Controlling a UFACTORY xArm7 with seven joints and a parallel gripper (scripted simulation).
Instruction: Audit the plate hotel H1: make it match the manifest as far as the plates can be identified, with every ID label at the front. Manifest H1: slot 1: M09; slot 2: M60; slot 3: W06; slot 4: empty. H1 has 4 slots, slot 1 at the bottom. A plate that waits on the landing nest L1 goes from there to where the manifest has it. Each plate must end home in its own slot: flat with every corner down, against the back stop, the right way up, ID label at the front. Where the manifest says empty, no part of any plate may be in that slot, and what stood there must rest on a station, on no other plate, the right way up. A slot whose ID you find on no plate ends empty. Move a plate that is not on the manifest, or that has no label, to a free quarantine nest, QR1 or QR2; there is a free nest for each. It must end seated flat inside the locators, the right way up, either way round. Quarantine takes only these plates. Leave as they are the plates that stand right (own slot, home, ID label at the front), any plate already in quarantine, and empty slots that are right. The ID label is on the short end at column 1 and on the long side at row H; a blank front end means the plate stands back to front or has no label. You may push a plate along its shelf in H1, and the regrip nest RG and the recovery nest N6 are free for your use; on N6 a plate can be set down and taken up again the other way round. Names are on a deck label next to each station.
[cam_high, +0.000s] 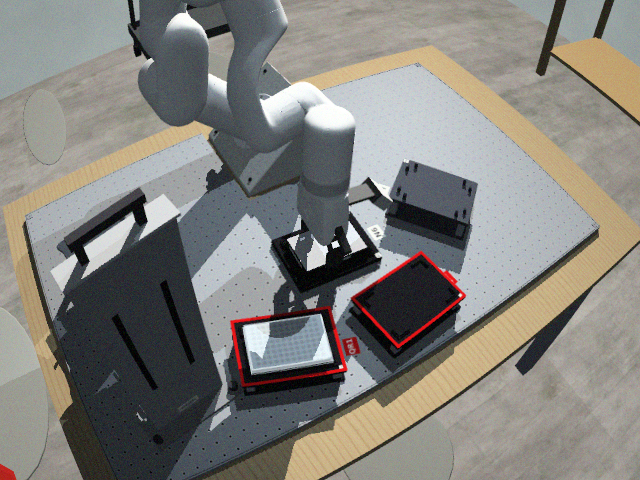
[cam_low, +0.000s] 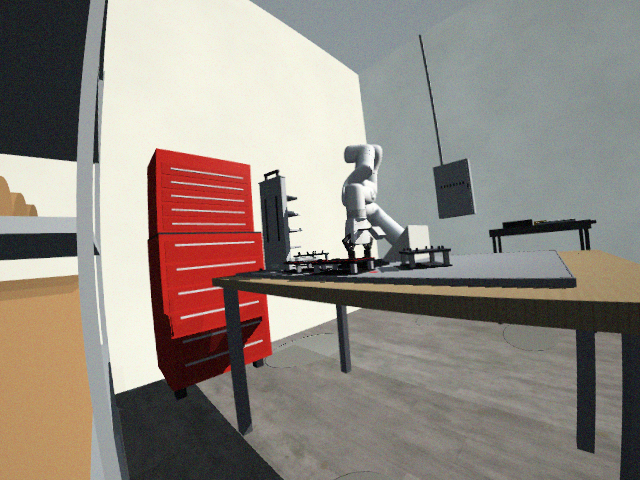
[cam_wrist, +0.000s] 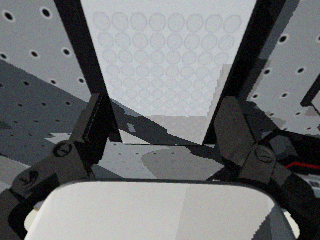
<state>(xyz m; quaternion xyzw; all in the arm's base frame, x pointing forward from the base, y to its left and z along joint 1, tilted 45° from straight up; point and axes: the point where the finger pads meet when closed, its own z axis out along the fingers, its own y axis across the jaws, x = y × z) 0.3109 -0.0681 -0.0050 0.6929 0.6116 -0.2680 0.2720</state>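
My hand is 10 mm to the right of the dark-framed plate and 10 mm above it. Also, from my hand: deck label (70 mm behind, 190 mm to the left, 30 mm below); white well plate (150 mm ahead, 160 mm to the right, 10 mm above); black nest N6 (10 mm to the left, 30 mm below).
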